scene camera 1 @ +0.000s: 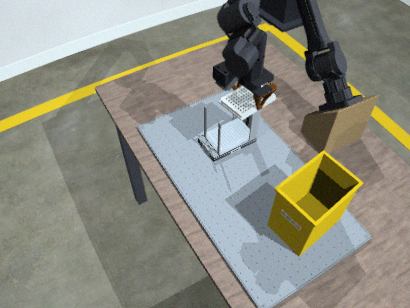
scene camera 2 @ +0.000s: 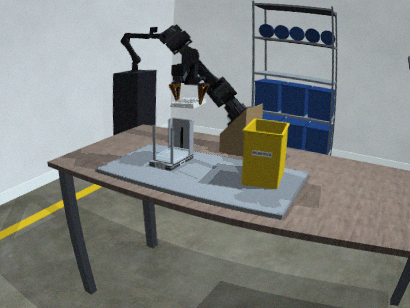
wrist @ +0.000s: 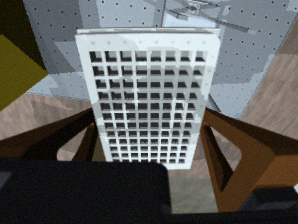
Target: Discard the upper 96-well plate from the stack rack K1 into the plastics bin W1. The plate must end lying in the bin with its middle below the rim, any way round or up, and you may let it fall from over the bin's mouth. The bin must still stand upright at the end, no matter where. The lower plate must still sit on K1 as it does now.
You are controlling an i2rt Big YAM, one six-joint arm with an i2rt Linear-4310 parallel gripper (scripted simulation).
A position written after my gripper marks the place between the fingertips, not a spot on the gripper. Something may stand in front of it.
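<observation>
A yellow plastics bin W1 (scene camera 2: 263,140) is there for me to see. So is my gripper (scene camera 1: 247,100), and the wrist camera gives me another sight of the gripper (wrist: 149,112).
</observation>
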